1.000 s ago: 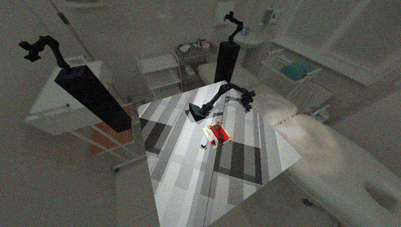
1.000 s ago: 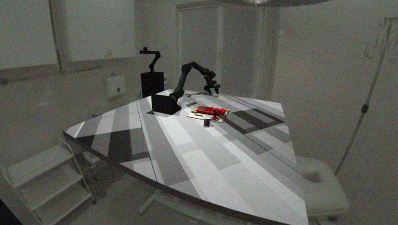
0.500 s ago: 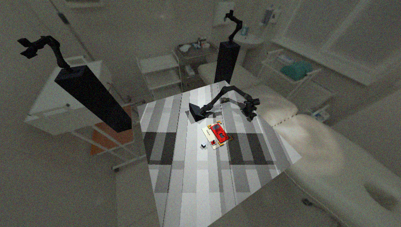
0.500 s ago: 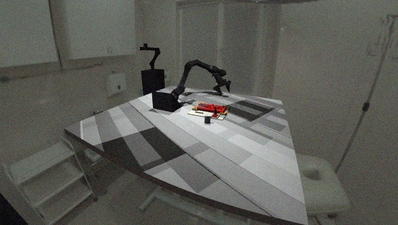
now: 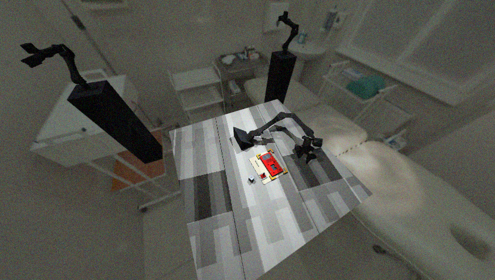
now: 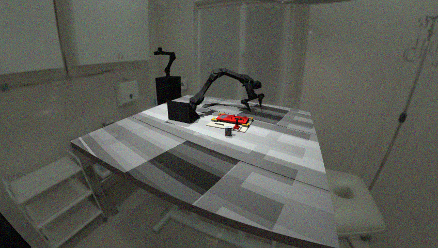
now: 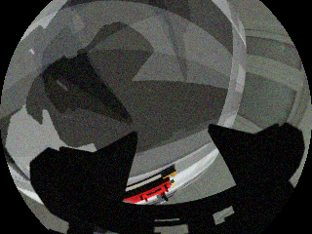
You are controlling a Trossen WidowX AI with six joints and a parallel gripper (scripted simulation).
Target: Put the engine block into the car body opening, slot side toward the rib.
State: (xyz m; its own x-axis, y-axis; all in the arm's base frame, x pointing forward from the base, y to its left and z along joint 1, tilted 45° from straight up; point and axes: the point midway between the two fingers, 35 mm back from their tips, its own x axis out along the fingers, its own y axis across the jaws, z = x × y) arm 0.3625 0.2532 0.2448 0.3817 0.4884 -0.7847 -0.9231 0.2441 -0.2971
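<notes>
Right now my gripper tip is 460 mm to the left of the grey engine block, 20 mm past it and 10 mm above it.
</notes>
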